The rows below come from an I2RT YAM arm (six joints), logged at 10 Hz.
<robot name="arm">
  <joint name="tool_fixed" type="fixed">
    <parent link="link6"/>
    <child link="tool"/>
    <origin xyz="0 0 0" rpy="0 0 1.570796"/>
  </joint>
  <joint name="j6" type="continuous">
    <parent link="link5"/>
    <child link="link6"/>
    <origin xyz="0.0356 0 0.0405" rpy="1.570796 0 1.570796"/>
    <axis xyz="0 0 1"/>
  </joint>
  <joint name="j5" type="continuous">
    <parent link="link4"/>
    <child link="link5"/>
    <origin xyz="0.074 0.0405 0.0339" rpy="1.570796 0 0"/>
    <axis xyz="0 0 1"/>
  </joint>
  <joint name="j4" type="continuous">
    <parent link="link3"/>
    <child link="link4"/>
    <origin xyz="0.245 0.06 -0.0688"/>
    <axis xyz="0 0 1"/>
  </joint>
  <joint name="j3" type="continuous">
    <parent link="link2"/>
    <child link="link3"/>
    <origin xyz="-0.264 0 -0.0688" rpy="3.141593 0 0"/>
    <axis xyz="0 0 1"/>
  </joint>
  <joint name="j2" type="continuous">
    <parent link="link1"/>
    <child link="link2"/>
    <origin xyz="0.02 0.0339 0.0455" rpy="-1.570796 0 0"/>
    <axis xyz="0 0 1"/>
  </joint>
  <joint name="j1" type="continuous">
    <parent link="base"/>
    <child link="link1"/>
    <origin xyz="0 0 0.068"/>
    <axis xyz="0 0 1"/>
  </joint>
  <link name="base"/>
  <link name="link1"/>
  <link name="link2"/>
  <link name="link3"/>
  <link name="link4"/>
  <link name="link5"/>
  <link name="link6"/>
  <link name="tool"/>
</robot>
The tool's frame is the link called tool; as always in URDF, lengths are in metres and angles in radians. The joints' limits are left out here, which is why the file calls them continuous.
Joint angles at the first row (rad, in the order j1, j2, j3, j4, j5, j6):
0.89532 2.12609 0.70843 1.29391 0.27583 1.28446
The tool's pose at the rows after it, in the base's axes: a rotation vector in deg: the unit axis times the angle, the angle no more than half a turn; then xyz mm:
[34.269 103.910 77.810 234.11 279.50 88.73]
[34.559 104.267 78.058 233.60 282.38 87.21]
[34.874 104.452 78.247 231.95 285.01 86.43]
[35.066 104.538 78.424 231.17 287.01 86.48]
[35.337 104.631 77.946 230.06 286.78 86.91]
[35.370 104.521 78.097 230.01 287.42 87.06]
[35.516 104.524 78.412 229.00 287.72 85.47]
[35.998 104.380 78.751 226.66 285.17 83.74]
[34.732 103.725 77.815 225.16 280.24 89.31]
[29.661 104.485 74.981 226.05 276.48 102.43]
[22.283 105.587 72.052 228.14 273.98 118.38]
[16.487 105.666 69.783 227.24 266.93 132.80]
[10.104 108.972 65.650 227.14 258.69 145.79]
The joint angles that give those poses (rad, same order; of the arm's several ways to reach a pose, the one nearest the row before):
0.90002 2.13599 0.71444 1.28855 0.27460 1.29649
0.90618 2.14372 0.72327 1.28249 0.27655 1.30511
0.91476 2.14753 0.72816 1.27820 0.28327 1.31298
0.92010 2.14873 0.73301 1.27328 0.28707 1.31812
0.92292 2.14326 0.72969 1.26574 0.29564 1.31897
0.92416 2.14437 0.73165 1.26699 0.29656 1.32008
0.92687 2.15082 0.73022 1.27581 0.29682 1.32482
0.92799 2.15295 0.71557 1.29402 0.29874 1.33300
0.92346 2.12484 0.69324 1.29794 0.30249 1.30467
0.91310 2.06183 0.68152 1.24432 0.28135 1.22044
0.89979 1.99079 0.68108 1.17147 0.23605 1.11006
0.88571 1.91791 0.66117 1.12344 0.19994 1.02022
0.86544 1.82687 0.65300 0.98648 0.14748 0.92814

